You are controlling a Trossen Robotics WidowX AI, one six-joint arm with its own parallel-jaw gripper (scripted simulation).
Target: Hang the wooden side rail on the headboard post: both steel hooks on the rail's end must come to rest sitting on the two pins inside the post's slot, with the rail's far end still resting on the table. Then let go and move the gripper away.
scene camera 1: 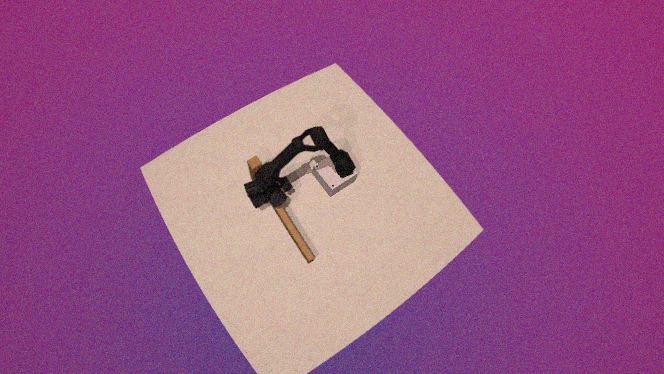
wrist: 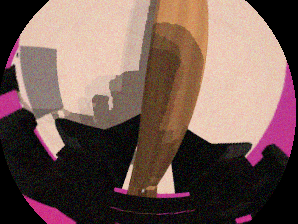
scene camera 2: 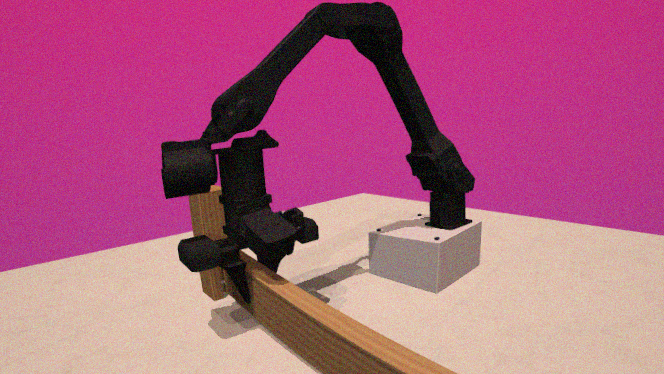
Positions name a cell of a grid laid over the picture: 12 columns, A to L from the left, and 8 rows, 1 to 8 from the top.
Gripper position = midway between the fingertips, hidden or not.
Observation:
In view: the gripper (scene camera 2: E7) and a wooden post (scene camera 2: D5).
The gripper shows as well in the wrist view (wrist: G5).

